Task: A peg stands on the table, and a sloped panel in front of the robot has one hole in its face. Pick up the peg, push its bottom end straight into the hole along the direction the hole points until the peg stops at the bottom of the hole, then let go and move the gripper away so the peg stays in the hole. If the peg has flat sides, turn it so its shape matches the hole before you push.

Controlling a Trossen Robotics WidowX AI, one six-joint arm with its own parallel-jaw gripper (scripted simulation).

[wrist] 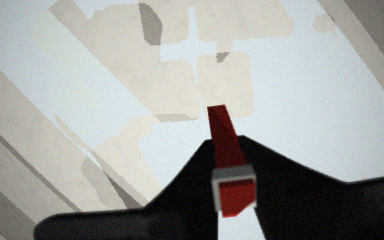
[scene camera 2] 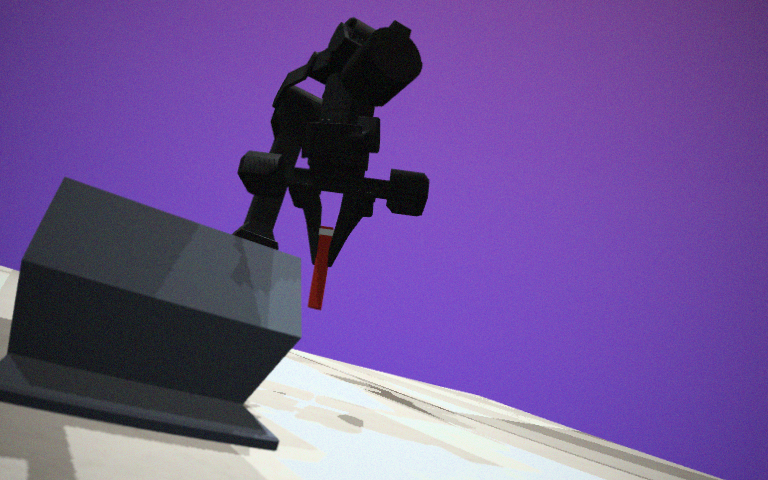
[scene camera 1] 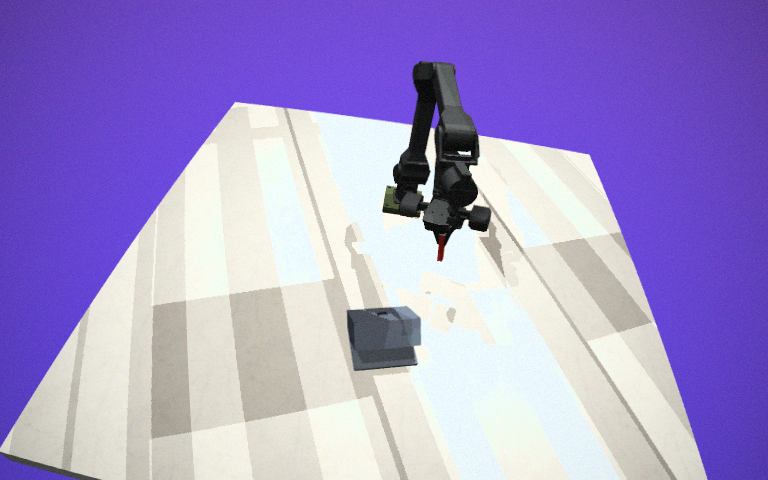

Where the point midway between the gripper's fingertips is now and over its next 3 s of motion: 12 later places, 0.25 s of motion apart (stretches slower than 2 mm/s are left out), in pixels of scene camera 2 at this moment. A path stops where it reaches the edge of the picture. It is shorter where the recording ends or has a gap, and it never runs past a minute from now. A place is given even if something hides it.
The gripper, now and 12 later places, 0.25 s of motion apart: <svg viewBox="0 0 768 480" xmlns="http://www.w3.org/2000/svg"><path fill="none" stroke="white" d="M321 265L316 261L311 256L305 252L298 245L291 239L282 232L273 224L263 215L252 206L240 196L228 186L216 176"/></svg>
